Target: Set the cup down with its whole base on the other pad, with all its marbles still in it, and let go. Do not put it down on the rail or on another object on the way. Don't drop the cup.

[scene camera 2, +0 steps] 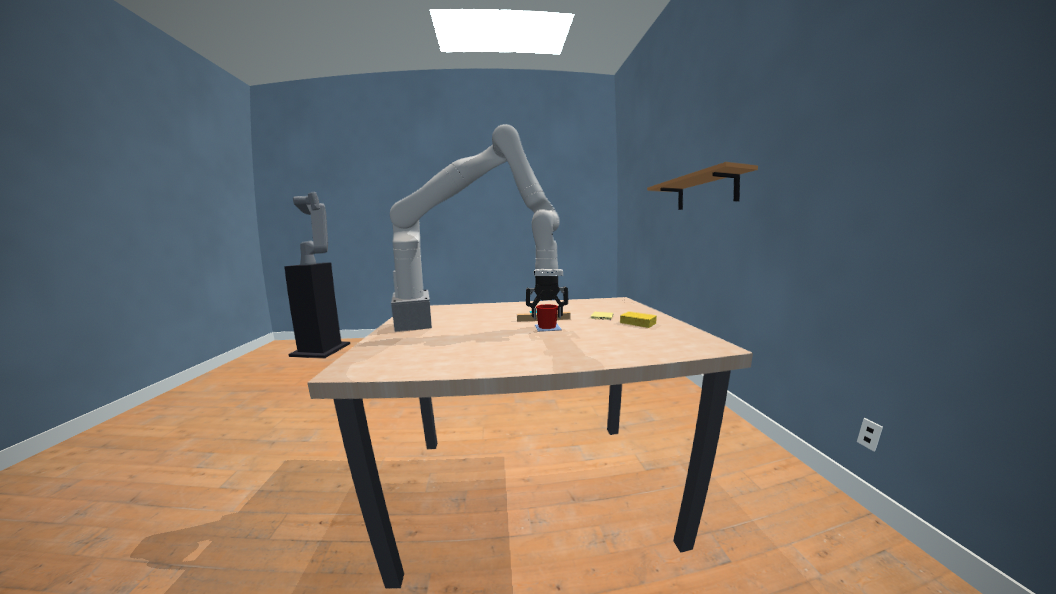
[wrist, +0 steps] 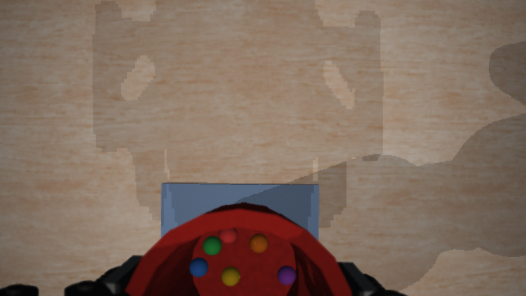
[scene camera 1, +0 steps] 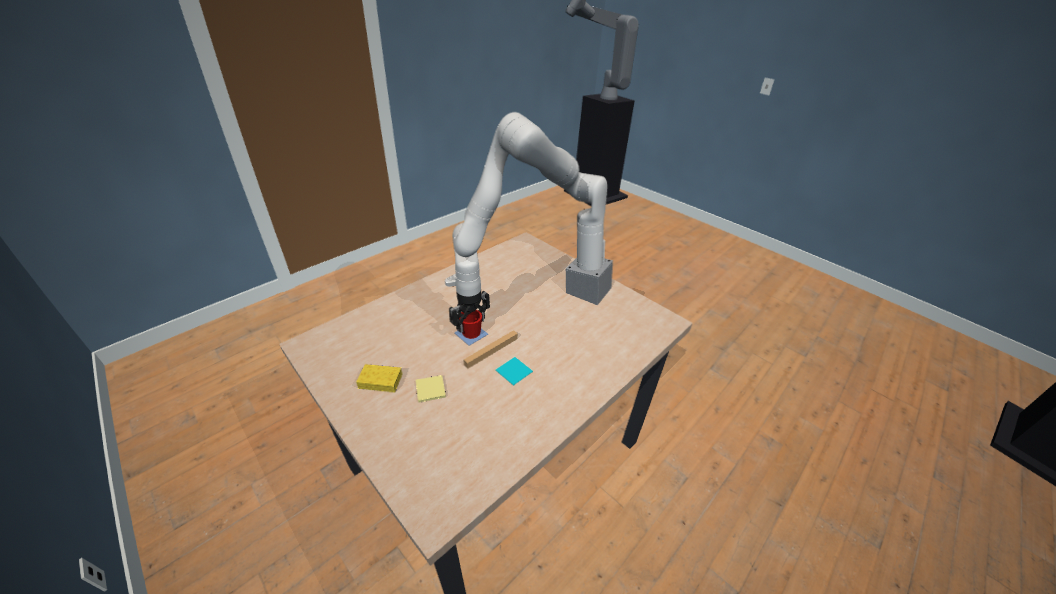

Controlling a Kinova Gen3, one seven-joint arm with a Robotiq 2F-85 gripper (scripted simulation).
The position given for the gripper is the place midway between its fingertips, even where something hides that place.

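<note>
Scene camera 1 shows the gripper (scene camera 1: 471, 325), and you'd see it in scene camera 2 as well, the gripper (scene camera 2: 547, 318). The wrist view has a red cup (wrist: 168, 260) in it.
</note>
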